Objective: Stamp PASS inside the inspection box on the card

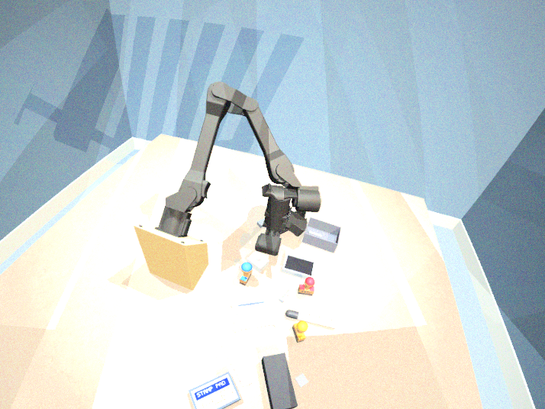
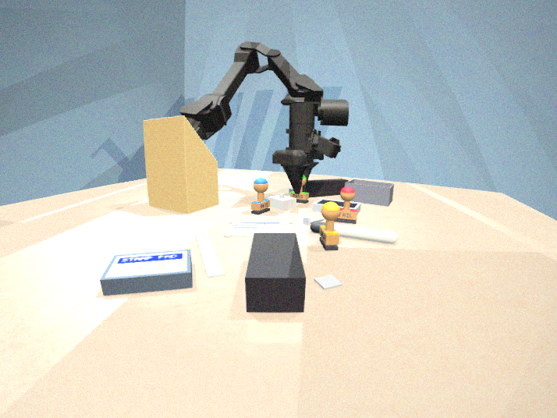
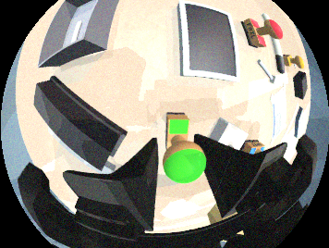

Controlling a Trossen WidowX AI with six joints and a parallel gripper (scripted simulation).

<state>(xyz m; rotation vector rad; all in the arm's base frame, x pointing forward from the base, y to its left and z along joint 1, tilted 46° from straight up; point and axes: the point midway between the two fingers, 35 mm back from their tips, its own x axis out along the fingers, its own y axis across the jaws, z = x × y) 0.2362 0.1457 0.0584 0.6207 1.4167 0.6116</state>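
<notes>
The ink pad lies 100 mm ahead of my gripper tip, 40 mm to the right of it and 20 mm below it. Also, from my gripper tip: green knob stamp: right at my gripper tip; blue-knobbed stamp: 120 mm to the right, 40 mm behind; black bar: 110 mm to the left, 30 mm ahead, 10 mm below.
</notes>
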